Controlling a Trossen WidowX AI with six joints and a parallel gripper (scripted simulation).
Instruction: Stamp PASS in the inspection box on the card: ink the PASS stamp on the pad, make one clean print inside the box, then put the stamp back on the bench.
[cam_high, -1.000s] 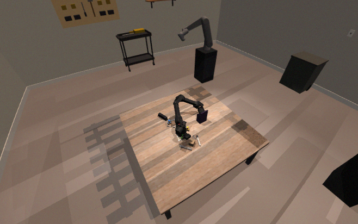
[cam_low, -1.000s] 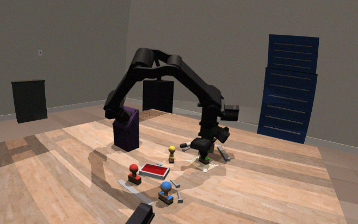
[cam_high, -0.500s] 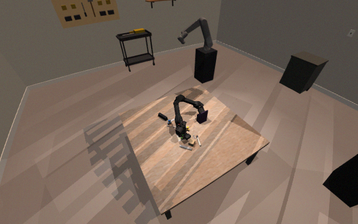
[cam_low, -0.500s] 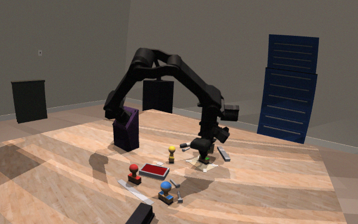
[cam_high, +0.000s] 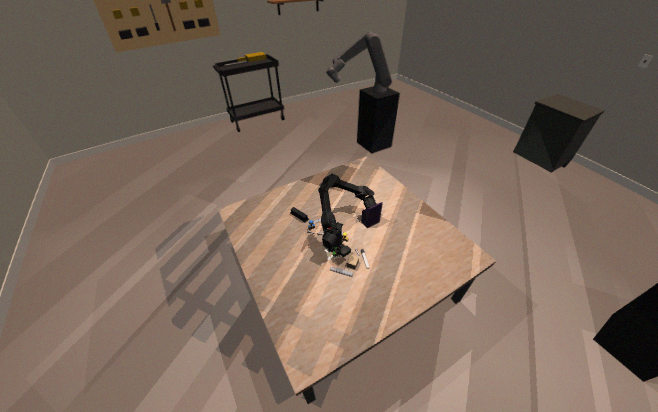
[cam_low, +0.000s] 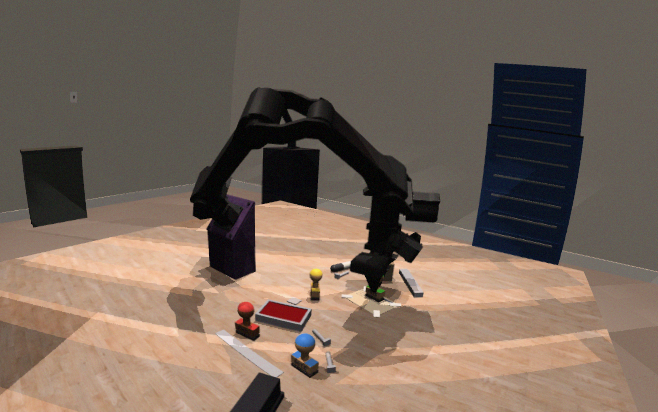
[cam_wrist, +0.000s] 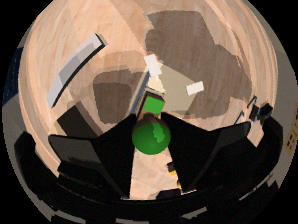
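My gripper tip is now 3 cm above the pale card and 1 cm to the left of it. The rest, counted from my gripper tip: yellow-knobbed stamp: 10 cm behind, 7 cm to the right; then red ink pad: 18 cm to the right, 9 cm behind, 2 cm below; then green-knobbed stamp: right at my gripper tip.
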